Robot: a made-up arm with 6 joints. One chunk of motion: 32 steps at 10 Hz.
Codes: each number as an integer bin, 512 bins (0 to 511) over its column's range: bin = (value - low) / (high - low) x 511, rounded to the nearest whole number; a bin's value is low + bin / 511 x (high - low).
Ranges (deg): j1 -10..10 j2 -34..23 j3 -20..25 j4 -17..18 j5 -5..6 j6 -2..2
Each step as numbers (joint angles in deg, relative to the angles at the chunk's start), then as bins.
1 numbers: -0.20 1.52 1.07 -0.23 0.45 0.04
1 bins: 250 318 239 245 253 261
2 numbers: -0.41 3.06 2.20 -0.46 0.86 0.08
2 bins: 245 332 252 241 272 266
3 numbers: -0.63 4.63 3.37 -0.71 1.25 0.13
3 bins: 239 346 265 238 290 272
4 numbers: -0.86 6.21 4.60 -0.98 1.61 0.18
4 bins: 234 360 279 234 307 278
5 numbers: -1.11 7.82 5.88 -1.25 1.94 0.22
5 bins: 227 375 294 230 322 284
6 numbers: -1.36 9.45 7.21 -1.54 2.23 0.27
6 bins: 221 390 309 226 336 290
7 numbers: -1.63 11.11 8.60 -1.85 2.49 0.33
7 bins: 214 404 325 221 348 298
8 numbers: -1.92 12.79 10.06 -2.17 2.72 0.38
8 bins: 206 419 341 217 359 304
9 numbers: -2.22 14.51 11.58 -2.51 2.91 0.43
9 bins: 199 435 359 212 367 310
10 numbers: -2.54 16.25 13.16 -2.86 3.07 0.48
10 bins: 191 450 377 206 375 317
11 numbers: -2.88 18.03 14.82 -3.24 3.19 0.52
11 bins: 182 466 395 201 380 322
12 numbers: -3.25 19.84 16.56 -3.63 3.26 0.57
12 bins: 172 483 415 195 384 328
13 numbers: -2.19 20.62 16.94 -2.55 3.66 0.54
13 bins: 200 490 419 211 402 324
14 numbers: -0.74 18.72 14.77 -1.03 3.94 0.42
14 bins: 237 473 395 233 415 309
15 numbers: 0.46 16.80 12.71 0.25 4.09 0.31
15 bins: 267 455 371 252 422 295
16 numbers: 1.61 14.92 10.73 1.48 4.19 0.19
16 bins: 297 439 349 270 427 280
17 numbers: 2.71 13.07 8.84 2.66 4.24 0.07
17 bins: 325 422 327 287 429 264
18 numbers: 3.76 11.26 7.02 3.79 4.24 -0.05
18 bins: 352 406 307 304 429 249
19 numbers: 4.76 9.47 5.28 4.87 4.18 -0.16
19 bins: 377 390 287 319 426 235
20 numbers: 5.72 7.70 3.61 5.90 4.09 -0.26
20 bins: 402 374 268 334 422 222
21 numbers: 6.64 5.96 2.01 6.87 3.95 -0.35
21 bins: 425 358 250 349 416 211
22 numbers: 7.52 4.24 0.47 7.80 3.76 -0.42
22 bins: 448 343 232 362 407 202
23 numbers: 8.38 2.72 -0.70 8.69 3.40 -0.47
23 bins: 470 329 219 375 390 195
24 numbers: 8.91 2.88 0.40 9.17 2.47 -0.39
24 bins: 483 331 232 382 347 206
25 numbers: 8.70 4.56 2.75 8.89 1.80 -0.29
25 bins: 478 346 258 378 316 218
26 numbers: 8.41 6.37 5.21 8.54 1.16 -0.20
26 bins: 470 362 286 373 286 230
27 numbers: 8.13 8.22 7.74 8.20 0.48 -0.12
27 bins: 463 378 315 368 255 240
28 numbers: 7.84 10.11 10.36 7.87 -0.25 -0.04
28 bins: 456 395 345 363 221 250
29 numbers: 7.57 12.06 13.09 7.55 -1.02 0.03
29 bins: 449 413 376 358 185 259
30 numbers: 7.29 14.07 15.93 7.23 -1.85 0.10
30 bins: 442 431 408 354 146 268
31 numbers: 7.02 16.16 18.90 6.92 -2.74 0.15
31 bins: 435 450 442 349 105 275
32 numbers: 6.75 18.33 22.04 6.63 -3.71 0.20
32 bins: 428 469 477 345 60 281
